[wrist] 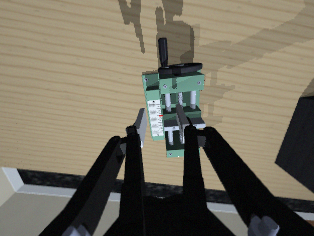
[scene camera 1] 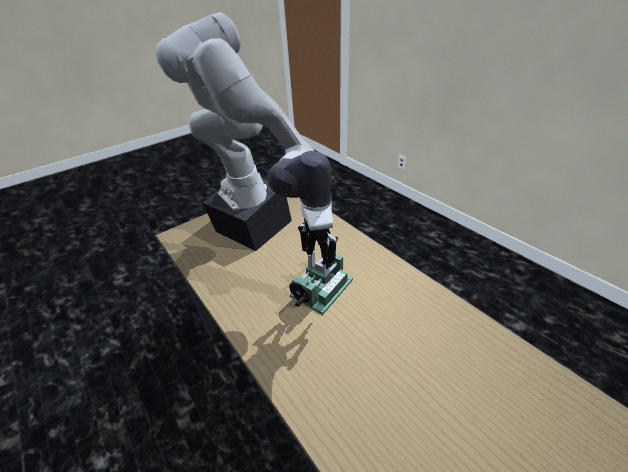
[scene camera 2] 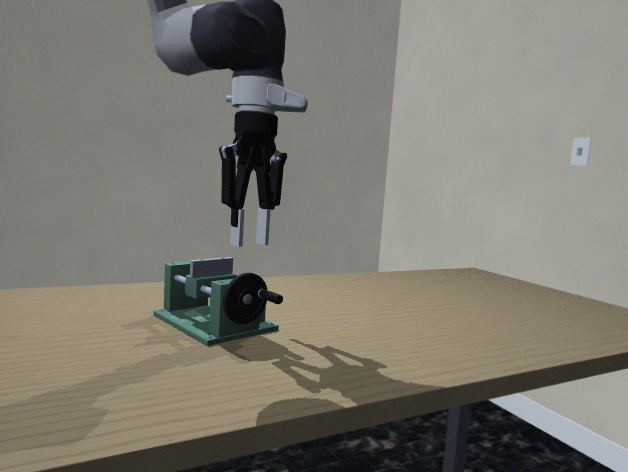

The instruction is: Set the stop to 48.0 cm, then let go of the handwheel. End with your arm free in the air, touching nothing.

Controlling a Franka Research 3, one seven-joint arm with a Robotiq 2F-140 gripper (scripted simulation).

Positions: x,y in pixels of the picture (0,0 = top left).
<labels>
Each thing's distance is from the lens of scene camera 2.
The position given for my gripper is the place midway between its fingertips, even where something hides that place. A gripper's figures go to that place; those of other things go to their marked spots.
my gripper (scene camera 2: 249,244): 88 cm
black handwheel (scene camera 2: 242,304): 82 cm
stop plate (scene camera 2: 202,272): 89 cm
</labels>
